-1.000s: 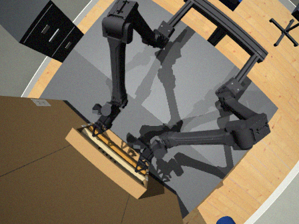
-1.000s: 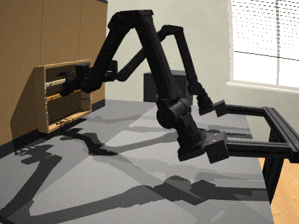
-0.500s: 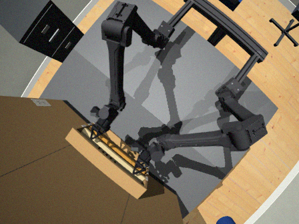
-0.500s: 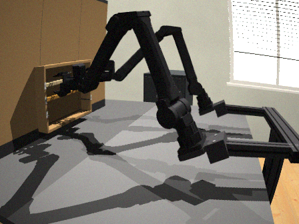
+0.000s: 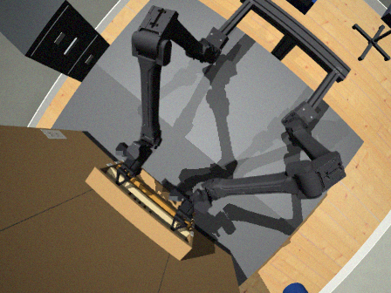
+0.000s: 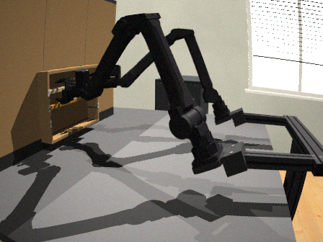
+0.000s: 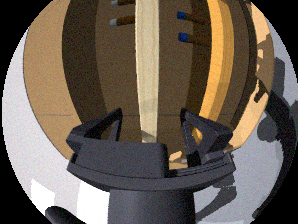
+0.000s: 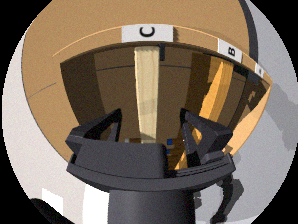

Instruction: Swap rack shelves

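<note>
Now: the pale shelf 10 mm ahead of my right hand and 150 mm to the left of it. Also, from my right hand: orange shelf 10 mm ahead, 150 mm to the left, 70 mm below; wall rack 20 mm ahead, 150 mm to the left, 70 mm below.
</note>
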